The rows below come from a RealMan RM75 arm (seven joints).
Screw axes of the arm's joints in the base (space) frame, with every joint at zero. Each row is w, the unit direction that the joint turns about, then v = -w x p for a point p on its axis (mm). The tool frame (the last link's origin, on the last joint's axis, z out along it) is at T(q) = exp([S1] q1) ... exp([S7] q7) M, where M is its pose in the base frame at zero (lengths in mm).
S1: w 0 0 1 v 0 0 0
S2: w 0 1 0 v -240.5 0 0
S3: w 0 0 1 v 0 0 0
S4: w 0 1 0 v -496.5 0 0
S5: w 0 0 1 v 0 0 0
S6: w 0 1 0 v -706.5 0 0
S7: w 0 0 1 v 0 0 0
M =
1 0 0 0
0 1 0 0
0 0 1 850.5
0 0 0 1
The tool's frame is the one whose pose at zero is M.
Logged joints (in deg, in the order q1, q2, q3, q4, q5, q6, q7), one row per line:
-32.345, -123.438, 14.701, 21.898, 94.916, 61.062, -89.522
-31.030, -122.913, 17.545, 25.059, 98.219, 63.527, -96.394
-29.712, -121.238, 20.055, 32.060, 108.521, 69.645, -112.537
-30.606, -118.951, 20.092, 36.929, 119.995, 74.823, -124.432
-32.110, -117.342, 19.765, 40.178, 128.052, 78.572, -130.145
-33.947, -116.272, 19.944, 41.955, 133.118, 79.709, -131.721
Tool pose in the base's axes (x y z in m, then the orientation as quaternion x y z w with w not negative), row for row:
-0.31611, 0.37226, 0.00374, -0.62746, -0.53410, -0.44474, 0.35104
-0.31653, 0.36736, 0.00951, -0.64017, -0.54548, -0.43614, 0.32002
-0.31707, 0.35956, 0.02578, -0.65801, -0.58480, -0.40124, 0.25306
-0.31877, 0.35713, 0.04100, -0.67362, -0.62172, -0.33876, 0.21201
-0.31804, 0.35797, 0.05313, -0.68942, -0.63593, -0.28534, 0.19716
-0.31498, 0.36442, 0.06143, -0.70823, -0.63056, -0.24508, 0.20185
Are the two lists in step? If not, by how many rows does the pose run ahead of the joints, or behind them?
They are in step.
